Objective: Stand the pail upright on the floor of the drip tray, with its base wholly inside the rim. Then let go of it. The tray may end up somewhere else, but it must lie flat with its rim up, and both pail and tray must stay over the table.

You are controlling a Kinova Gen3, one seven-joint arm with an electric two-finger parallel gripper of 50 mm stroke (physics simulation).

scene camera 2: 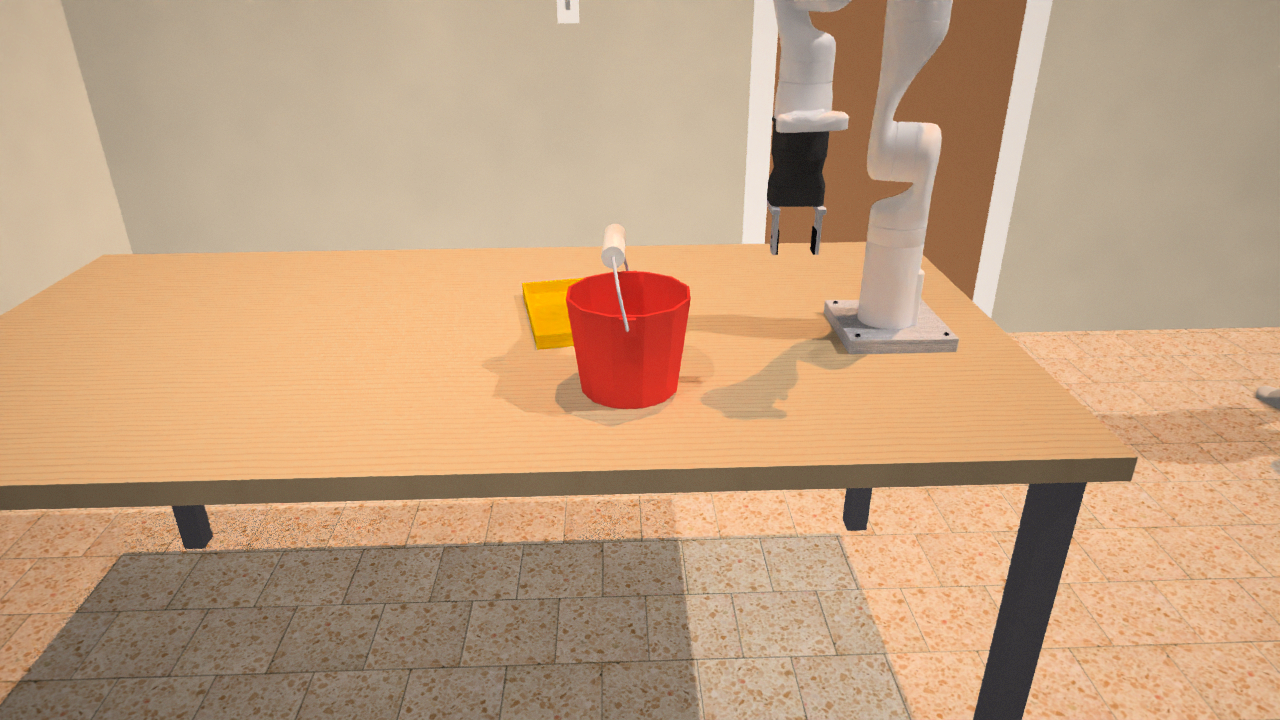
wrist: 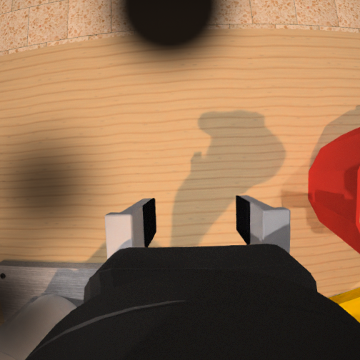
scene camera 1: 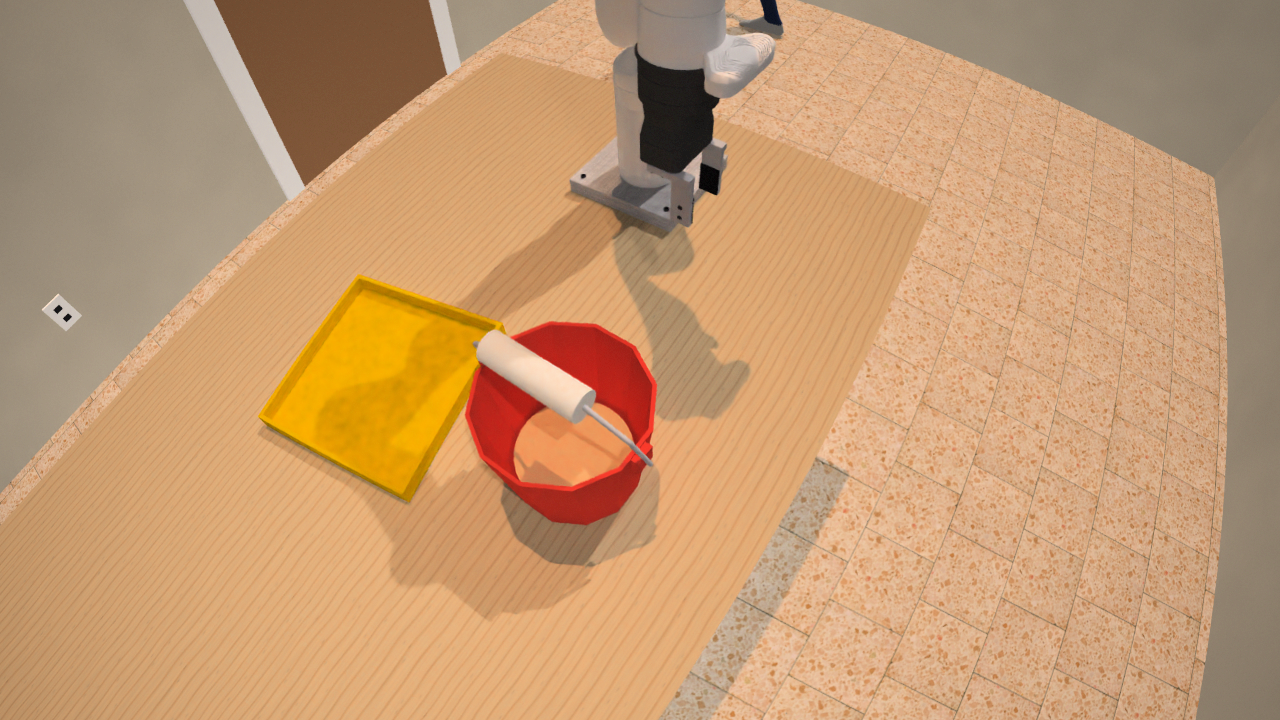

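Pixels of known places: gripper, fingertip midpoint: (scene camera 2: 794, 252) (scene camera 1: 695, 205); arm's base, link origin: (scene camera 2: 884, 318).
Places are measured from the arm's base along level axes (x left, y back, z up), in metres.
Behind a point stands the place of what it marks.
The red pail (scene camera 1: 581, 503) @[x 0.226, y -0.513, z 0.075 m] (scene camera 2: 631, 362) @[x 0.248, y -0.453, z 0.055 m] (wrist: 331, 175) stands upright on the table, outside the tray and beside it. Its handle, with a white grip (scene camera 1: 535, 374) @[x 0.175, y -0.476, z 0.215 m] (scene camera 2: 613, 246) @[x 0.219, y -0.474, z 0.215 m], stands raised above the rim, leaning a little to the left in the scene camera 2 view. The yellow drip tray (scene camera 1: 313, 385) @[x -0.203, y -0.551, z -0.020 m] (scene camera 2: 550, 313) @[x -0.121, y -0.579, z -0.020 m] (wrist: 351, 303) lies flat with its rim up; the pail partly hides it in the scene camera 2 view. My gripper (scene camera 1: 697, 204) @[x 0.184, y -0.217, z 0.188 m] (scene camera 2: 794, 250) @[x 0.184, y -0.217, z 0.188 m] (wrist: 195, 213) is open and empty, pointing down above the table, between the pail and the robot base and apart from the pail.
The robot base plate (scene camera 1: 599, 191) @[x -0.038, y -0.081, z 0.000 m] (scene camera 2: 895, 342) @[x 0.088, y -0.012, z -0.004 m] (wrist: 45, 273) is fixed near the table's end, close to the gripper's side. The wooden table (scene camera 1: 179, 555) @[x -0.205, y -0.847, z -0.024 m] (scene camera 2: 268, 402) @[x 0.177, y -0.986, z -0.024 m] (wrist: 100, 125) has its long edge beyond the pail, with tiled floor past it.
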